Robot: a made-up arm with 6 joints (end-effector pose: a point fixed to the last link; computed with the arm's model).
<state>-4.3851 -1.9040 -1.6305 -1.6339 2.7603 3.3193</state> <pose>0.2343 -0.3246 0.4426 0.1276 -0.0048 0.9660 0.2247</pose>
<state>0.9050 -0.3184 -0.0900 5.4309 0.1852 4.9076</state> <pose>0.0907 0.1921 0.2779 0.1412 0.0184 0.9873 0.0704</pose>
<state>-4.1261 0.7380 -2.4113 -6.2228 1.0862 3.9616</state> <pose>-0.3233 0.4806 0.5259 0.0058 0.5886 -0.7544 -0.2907</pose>
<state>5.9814 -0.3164 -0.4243 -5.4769 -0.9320 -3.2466</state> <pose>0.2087 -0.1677 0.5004 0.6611 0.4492 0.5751 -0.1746</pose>
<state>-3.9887 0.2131 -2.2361 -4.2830 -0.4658 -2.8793</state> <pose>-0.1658 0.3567 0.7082 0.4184 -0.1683 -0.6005 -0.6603</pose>
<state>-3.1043 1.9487 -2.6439 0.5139 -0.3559 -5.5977</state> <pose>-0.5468 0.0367 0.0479 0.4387 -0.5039 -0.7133 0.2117</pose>
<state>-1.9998 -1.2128 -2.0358 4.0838 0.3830 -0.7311</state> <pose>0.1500 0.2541 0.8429 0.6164 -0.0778 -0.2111 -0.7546</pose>
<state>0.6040 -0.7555 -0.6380 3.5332 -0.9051 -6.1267</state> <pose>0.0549 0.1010 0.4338 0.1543 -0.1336 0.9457 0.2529</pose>
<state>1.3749 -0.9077 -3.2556 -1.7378 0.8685 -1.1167</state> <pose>-0.0769 -0.5262 0.6716 0.3606 0.5708 -0.2445 0.6960</pose>
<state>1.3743 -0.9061 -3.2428 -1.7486 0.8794 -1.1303</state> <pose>-0.0753 -0.5240 0.6764 0.3691 0.5769 -0.2334 0.6903</pose>
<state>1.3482 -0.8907 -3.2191 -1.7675 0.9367 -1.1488</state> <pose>-0.0797 -0.5141 0.6903 0.3828 0.5944 -0.2090 0.6756</pose>
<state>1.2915 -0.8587 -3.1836 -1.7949 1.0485 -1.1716</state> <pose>-0.0901 -0.4939 0.7127 0.4009 0.6253 -0.1718 0.6471</pose>
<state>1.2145 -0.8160 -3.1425 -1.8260 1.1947 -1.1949</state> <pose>-0.1025 -0.4658 0.7368 0.4178 0.6652 -0.1321 0.6046</pose>
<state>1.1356 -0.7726 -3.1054 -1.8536 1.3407 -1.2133</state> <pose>-0.1128 -0.4364 0.7558 0.4278 0.7046 -0.1012 0.5570</pose>
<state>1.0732 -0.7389 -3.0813 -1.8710 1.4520 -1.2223</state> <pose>-0.1200 -0.4135 0.7667 0.4296 0.7340 -0.0850 0.5190</pose>
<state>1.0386 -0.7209 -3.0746 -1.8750 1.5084 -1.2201</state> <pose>-0.1242 -0.4019 0.7705 0.4264 0.7479 -0.0822 0.5020</pose>
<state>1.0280 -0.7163 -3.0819 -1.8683 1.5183 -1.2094</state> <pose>-0.1269 -0.4000 0.7698 0.4211 0.7489 -0.0877 0.5041</pose>
